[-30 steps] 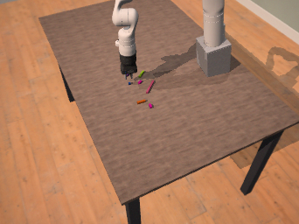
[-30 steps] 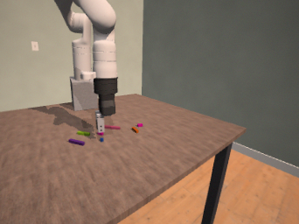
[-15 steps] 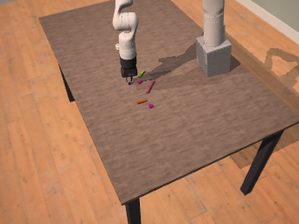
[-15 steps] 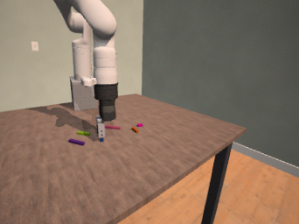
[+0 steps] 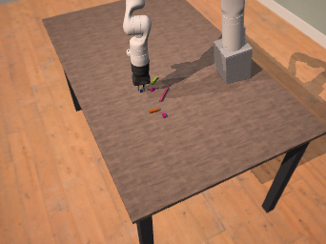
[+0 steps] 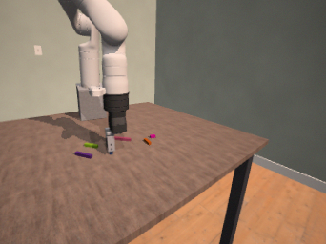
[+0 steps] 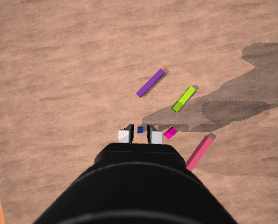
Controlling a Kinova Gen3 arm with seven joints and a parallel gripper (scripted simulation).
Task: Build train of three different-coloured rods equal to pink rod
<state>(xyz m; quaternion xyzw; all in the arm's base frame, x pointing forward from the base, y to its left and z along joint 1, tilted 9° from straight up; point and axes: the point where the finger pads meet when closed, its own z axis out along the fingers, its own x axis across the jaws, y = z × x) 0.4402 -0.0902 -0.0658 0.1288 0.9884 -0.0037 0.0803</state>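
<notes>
Right now the blue rod is 30 mm below my hand. The rest, counted from my hand: purple rod: 80 mm to the right, 40 mm behind, 30 mm below; then pink rod: 80 mm behind, 70 mm to the left, 30 mm below; then lime rod: 80 mm behind, 30 mm to the right, 30 mm below.
</notes>
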